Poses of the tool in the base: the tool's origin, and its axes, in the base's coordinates. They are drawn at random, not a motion.
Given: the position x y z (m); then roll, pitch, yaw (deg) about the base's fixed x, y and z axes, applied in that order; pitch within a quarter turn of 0, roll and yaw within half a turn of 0.
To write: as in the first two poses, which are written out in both.
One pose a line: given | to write
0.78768 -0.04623 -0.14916 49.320 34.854 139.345 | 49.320 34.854 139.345 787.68 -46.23 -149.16
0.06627 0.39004 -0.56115 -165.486 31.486 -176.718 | -165.486 31.486 -176.718 66.27 390.04 -561.15
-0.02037 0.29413 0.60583 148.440 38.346 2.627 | 148.440 38.346 2.627 -20.37 294.13 605.83
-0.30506 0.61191 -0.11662 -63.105 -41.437 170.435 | -63.105 -41.437 170.435 -305.06 611.91 -116.62
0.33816 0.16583 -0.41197 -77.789 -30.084 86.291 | -77.789 -30.084 86.291 338.16 165.83 -411.97
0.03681 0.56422 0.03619 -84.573 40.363 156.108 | -84.573 40.363 156.108 36.81 564.22 36.19
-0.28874 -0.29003 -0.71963 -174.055 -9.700 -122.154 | -174.055 -9.700 -122.154 -288.74 -290.03 -719.63
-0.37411 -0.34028 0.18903 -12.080 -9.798 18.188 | -12.080 -9.798 18.188 -374.11 -340.28 189.03
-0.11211 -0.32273 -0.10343 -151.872 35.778 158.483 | -151.872 35.778 158.483 -112.11 -322.73 -103.43
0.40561 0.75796 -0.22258 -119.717 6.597 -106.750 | -119.717 6.597 -106.750 405.61 757.96 -222.58
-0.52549 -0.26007 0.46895 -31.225 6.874 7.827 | -31.225 6.874 7.827 -525.49 -260.07 468.95
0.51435 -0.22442 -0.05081 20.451 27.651 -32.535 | 20.451 27.651 -32.535 514.35 -224.42 -50.81
